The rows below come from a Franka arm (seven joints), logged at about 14 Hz.
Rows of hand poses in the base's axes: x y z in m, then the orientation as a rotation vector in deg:
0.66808, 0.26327, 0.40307, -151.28, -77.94, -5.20
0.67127, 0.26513, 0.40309, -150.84, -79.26, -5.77
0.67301, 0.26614, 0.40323, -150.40, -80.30, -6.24
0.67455, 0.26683, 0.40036, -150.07, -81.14, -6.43
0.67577, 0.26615, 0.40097, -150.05, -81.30, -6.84
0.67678, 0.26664, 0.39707, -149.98, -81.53, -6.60
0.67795, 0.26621, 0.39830, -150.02, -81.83, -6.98
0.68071, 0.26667, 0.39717, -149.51, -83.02, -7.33
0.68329, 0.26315, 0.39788, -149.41, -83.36, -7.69
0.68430, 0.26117, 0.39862, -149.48, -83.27, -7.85
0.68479, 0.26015, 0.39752, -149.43, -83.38, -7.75
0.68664, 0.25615, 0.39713, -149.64, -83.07, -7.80
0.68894, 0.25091, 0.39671, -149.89, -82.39, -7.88
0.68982, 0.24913, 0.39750, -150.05, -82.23, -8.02
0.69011, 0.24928, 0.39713, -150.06, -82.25, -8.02
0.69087, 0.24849, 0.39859, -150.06, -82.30, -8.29
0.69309, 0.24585, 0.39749, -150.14, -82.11, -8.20
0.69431, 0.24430, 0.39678, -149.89, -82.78, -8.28
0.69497, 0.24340, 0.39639, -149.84, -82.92, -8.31
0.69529, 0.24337, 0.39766, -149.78, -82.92, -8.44
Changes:
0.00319, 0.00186, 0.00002, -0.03, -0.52, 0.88
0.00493, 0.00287, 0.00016, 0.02, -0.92, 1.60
0.00647, 0.00356, -0.00271, -0.01, -1.14, 2.18
0.00769, 0.00288, -0.00210, 0.05, -1.42, 2.26
0.00870, 0.00337, -0.00600, -0.06, -1.31, 2.43
0.00987, 0.00294, -0.00477, -0.11, -1.63, 2.56
0.01263, 0.00340, -0.00590, -0.12, -1.98, 3.39
0.01521, -0.00012, -0.00519, -0.09, -2.25, 3.60
0.01622, -0.00210, -0.00445, -0.06, -2.35, 3.52
0.01671, -0.00312, -0.00555, -0.10, -2.30, 3.60
0.01856, -0.00712, -0.00594, -0.12, -2.32, 3.35
0.02086, -0.01236, -0.00636, -0.01, -2.28, 2.87
0.02174, -0.01414, -0.00557, -0.03, -2.38, 2.72
0.02203, -0.01399, -0.00594, -0.04, -2.39, 2.73
0.02279, -0.01478, -0.00448, 0.01, -2.57, 2.74
0.02501, -0.01742, -0.00558, 0.00, -2.49, 2.61
0.02623, -0.01897, -0.00629, -0.07, -2.63, 3.07
0.02689, -0.01987, -0.00668, -0.08, -2.66, 3.17
0.02721, -0.01990, -0.00541, 0.00, -2.72, 3.18

